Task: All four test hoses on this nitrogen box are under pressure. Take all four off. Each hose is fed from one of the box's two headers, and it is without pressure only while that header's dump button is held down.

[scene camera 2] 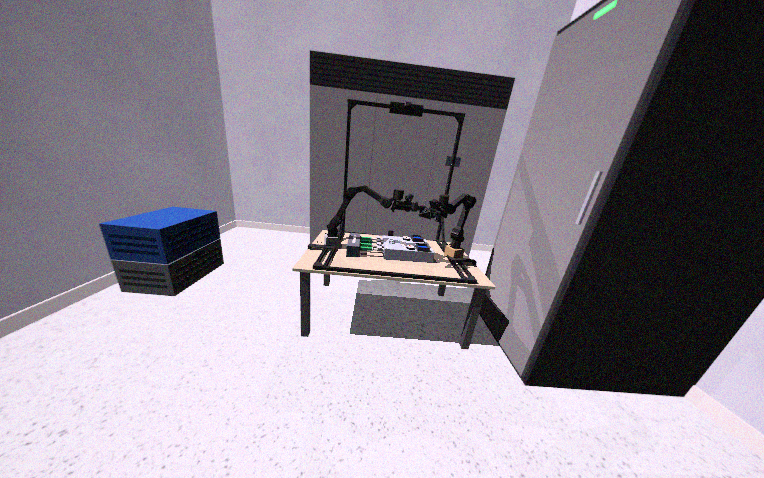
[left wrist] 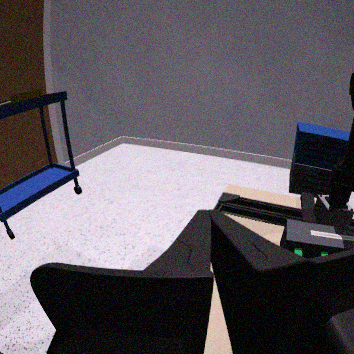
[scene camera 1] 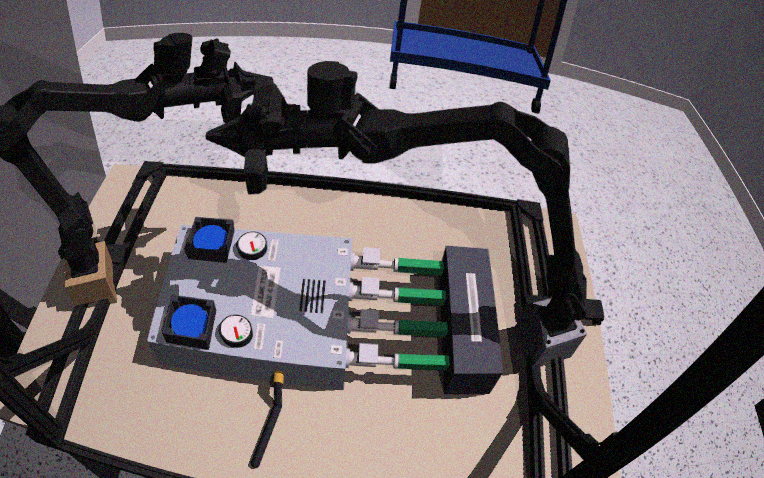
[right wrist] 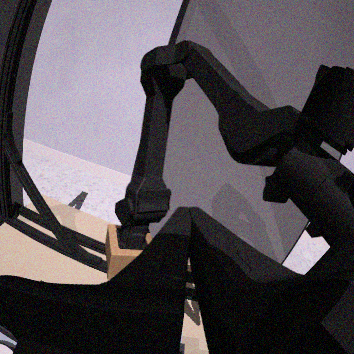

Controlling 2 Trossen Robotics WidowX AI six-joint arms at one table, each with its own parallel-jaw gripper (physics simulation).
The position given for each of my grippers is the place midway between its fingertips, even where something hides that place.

My left gripper (scene camera 1: 272, 80) is shut and holds nothing. My right gripper (scene camera 1: 205, 136) is shut, with nothing in its grasp. Also in view: a grey nitrogen box (scene camera 2: 394, 248).
My left gripper shows as well in the left wrist view (left wrist: 206, 218). My right gripper shows as well in the right wrist view (right wrist: 186, 216).
